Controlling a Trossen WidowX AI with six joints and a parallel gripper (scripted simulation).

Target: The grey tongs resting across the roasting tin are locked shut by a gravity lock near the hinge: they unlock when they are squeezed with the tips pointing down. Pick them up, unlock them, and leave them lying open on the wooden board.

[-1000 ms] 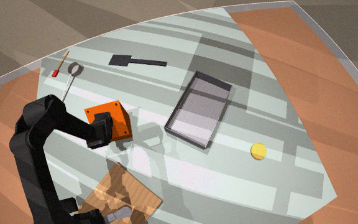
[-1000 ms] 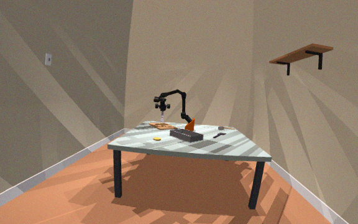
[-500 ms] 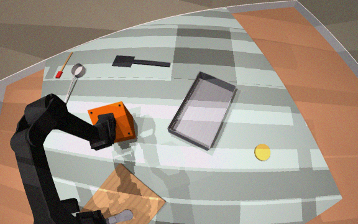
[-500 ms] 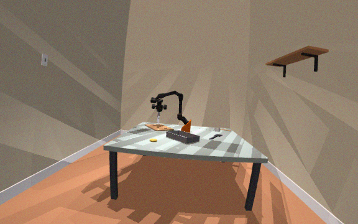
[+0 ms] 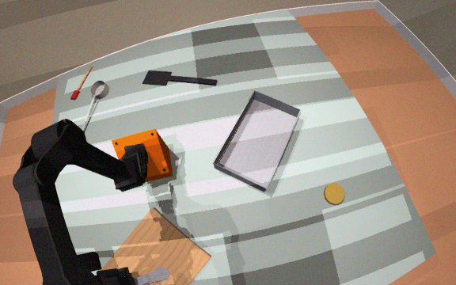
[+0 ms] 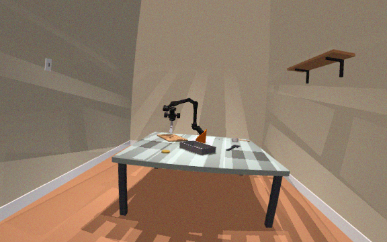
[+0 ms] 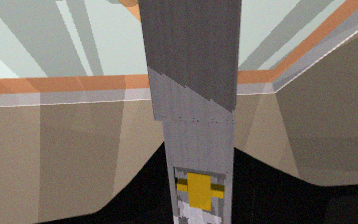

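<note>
The wooden board lies 7 cm ahead of my gripper tip, 3 cm to the left of it and 21 cm below it. From my gripper tip the other things lie so: roasting tin (50 cm ahead, 40 cm to the left, 19 cm below); then yellow disc (70 cm ahead, 17 cm to the left, 21 cm below); then yellow lock piece (3 cm ahead, 1 cm to the left, 2 cm above).
</note>
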